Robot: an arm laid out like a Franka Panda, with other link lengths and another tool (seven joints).
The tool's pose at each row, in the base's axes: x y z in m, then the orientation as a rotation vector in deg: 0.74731 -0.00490 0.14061 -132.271 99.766 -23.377; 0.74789 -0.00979 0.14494 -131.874 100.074 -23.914; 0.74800 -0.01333 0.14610 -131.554 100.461 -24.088; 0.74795 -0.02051 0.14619 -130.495 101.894 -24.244; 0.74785 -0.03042 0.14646 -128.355 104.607 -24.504; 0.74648 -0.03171 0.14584 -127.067 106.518 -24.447; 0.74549 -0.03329 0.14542 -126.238 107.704 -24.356; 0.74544 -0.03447 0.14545 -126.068 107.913 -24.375; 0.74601 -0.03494 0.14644 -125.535 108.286 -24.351
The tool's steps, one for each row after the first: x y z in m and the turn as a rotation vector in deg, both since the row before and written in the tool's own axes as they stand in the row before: 0.00523 -0.00065 -0.00390 0.257 0.318 0.291; 0.00354 0.00045 -0.00106 0.054 0.156 0.322; 0.00692 0.00190 -0.00012 -0.040 0.327 1.173; 0.00961 0.00241 -0.00026 -0.039 0.582 2.285; 0.00096 0.00173 0.00011 -0.269 0.364 1.509; 0.00136 0.00134 0.00007 -0.178 0.192 0.954; 0.00116 0.00023 -0.00002 -0.006 0.047 0.177; 0.00062 -0.00079 -0.00071 0.105 -0.030 0.445
